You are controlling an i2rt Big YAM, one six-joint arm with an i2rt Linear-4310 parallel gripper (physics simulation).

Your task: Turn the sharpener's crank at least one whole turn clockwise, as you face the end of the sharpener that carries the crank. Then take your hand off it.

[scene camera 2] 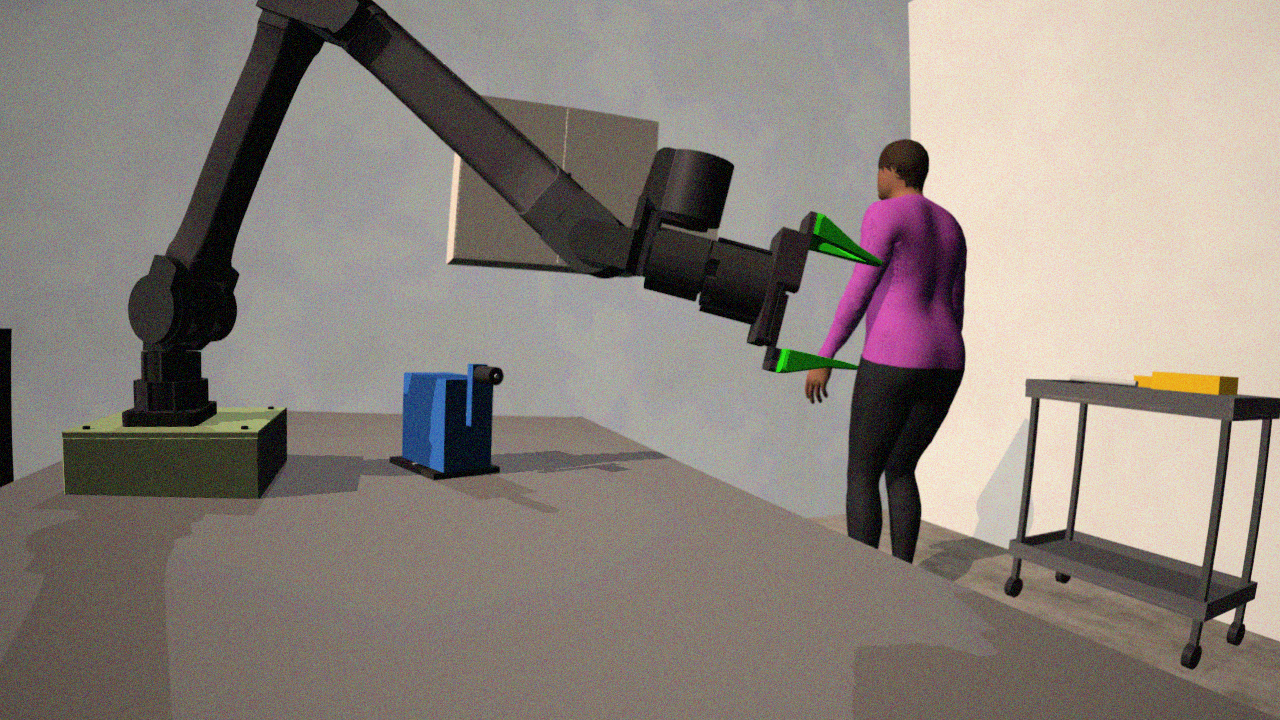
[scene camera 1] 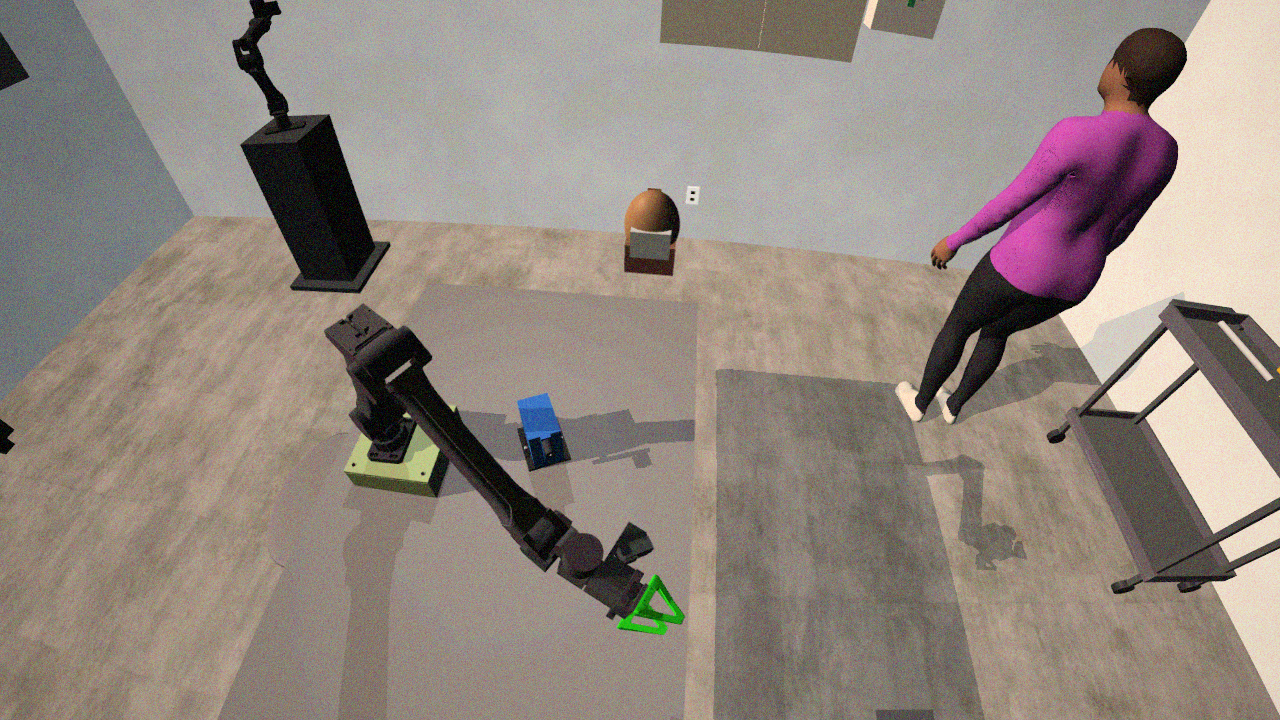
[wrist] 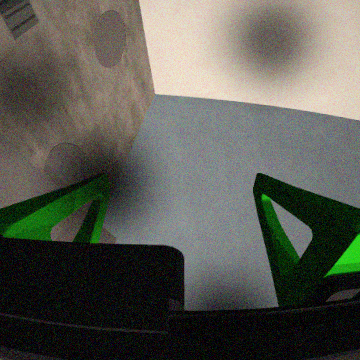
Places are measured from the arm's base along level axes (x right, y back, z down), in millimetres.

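Pixels of known places: gripper, fingertip midpoint: (scene camera 2: 869, 315) (scene camera 1: 674, 626) (wrist: 181, 180); arm's base, link origin: (scene camera 2: 172, 419) (scene camera 1: 393, 441).
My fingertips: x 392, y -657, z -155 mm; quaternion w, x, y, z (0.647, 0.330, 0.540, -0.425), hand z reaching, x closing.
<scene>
Ahead of a thing's pixels: the offset from my fingertips to its top centre. "spot": to the spot under its first point. Level surfaces: height alone.
The blue sharpener {spot: dx -459, dy +310, dz +97 mm} (scene camera 1: 538, 416) (scene camera 2: 433, 420) stands upright on a thin black base plate, in front of and beside the arm's base. Its crank {dx -395, dy +280, dz +76 mm} (scene camera 2: 470, 398) is on the end facing away from the arm's base; the crank arm points up, with the black knob {dx -372, dy +270, dz +77 mm} (scene camera 2: 487, 375) at its top. In scene camera 1 the crank's angle is hard to tell. My gripper (scene camera 1: 673, 625) (scene camera 2: 870, 315) (wrist: 181, 180) is wide open with green fingers, empty, and well beyond and above the sharpener, apart from the crank. The sharpener does not show in the wrist view.
The arm stands on a green block (scene camera 1: 393, 481) (scene camera 2: 161, 465) on the grey table {dz +225 mm} (scene camera 1: 554, 662) (scene camera 2: 501, 617), beside the sharpener. A person in a magenta top (scene camera 1: 1087, 197) (scene camera 2: 917, 286) stands beyond the table. A dark cart (scene camera 1: 1136, 483) (scene camera 2: 1118, 573) stands at the right.
</scene>
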